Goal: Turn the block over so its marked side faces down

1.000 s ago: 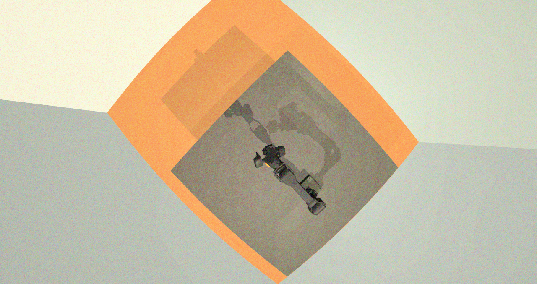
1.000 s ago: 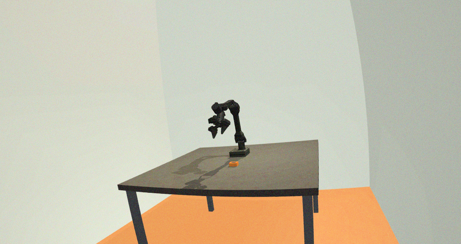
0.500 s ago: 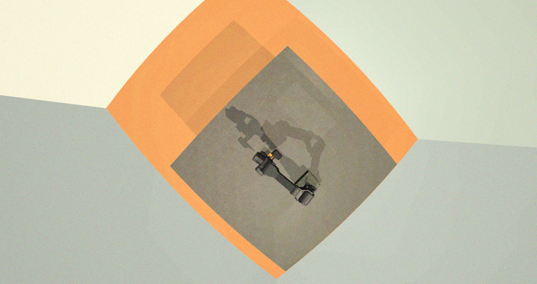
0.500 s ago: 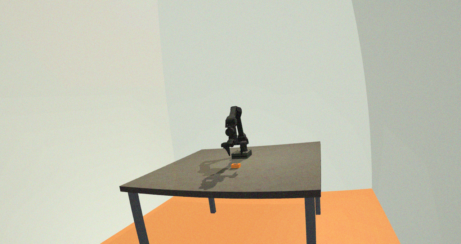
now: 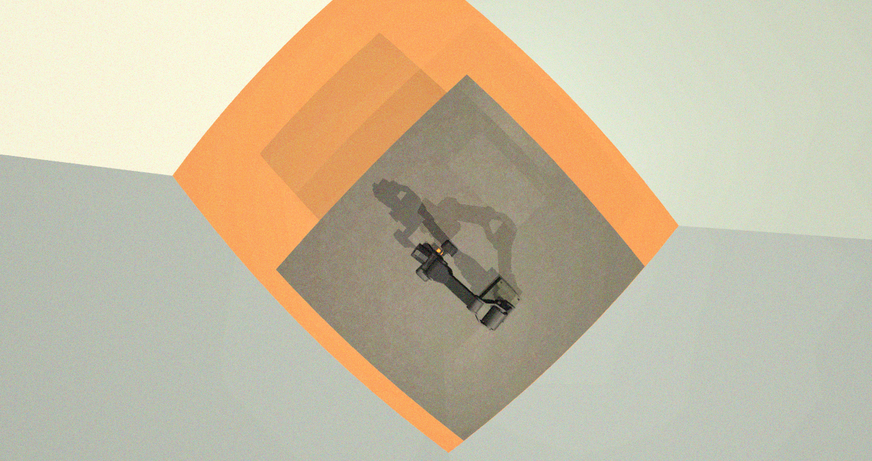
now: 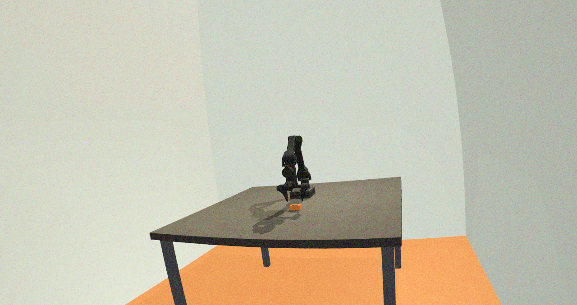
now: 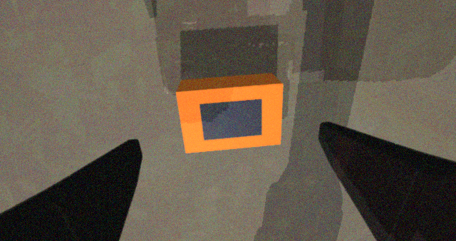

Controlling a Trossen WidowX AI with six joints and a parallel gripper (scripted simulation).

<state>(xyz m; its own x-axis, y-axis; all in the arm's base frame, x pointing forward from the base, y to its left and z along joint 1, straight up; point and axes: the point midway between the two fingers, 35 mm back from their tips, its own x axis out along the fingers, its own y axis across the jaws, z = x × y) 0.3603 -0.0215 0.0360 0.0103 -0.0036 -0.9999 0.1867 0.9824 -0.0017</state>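
Right now my gripper tip is 30 mm above the block.
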